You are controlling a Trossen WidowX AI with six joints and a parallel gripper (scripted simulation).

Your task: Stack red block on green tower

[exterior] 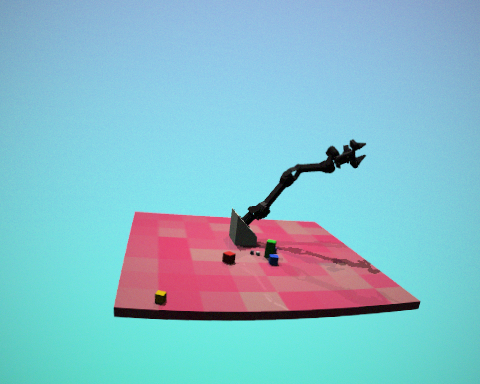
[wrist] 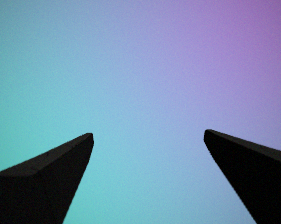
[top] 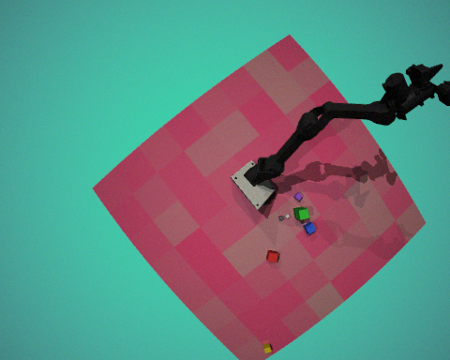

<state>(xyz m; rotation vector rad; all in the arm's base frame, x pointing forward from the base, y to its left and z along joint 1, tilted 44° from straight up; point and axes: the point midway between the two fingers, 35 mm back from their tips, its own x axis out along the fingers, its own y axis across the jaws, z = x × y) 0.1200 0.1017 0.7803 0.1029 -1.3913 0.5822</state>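
Now: gripper tip 810 mm to the left of the red block, 580 mm above it and 200 mm short of it. Round my gripper tip: yellow block: 1170 mm to the right, 600 mm ahead, 590 mm below; blue block: 590 mm to the right, 580 mm below, 230 mm ahead.
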